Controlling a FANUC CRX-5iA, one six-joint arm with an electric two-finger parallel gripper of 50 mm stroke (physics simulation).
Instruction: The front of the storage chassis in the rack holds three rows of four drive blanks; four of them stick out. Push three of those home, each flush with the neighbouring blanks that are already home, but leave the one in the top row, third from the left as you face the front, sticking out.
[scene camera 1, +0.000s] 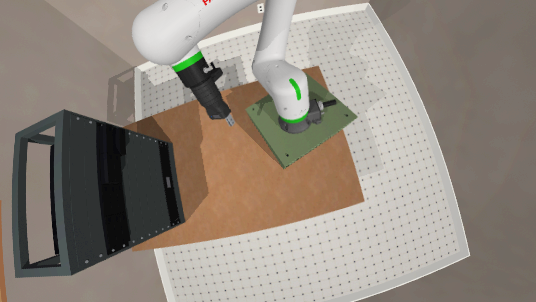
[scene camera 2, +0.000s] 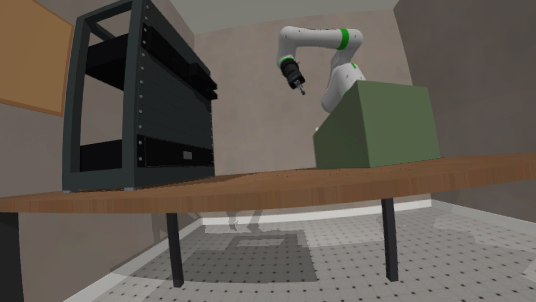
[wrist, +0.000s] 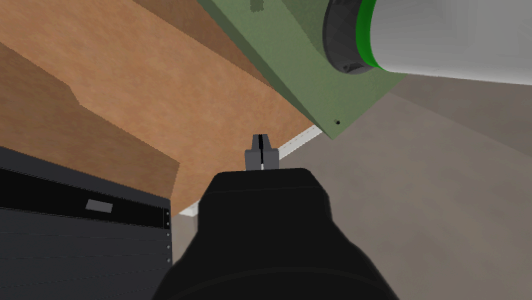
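Note:
The black storage chassis sits high in the dark rack. In scene camera 2 its front is seen at a steep angle; dark drive blanks jut from it toward its far end. Their rows and columns cannot be told apart, and blanks are too dark to separate in scene camera 1. The chassis front does not show in the wrist view. My gripper is shut and empty, pointing down at a slant. It hangs in the air between rack and green pedestal, well clear of the blanks.
The green pedestal carries the arm base, right of the gripper in scene camera 1. The brown table bears rack and pedestal. A black panel with a grey label is low in the rack.

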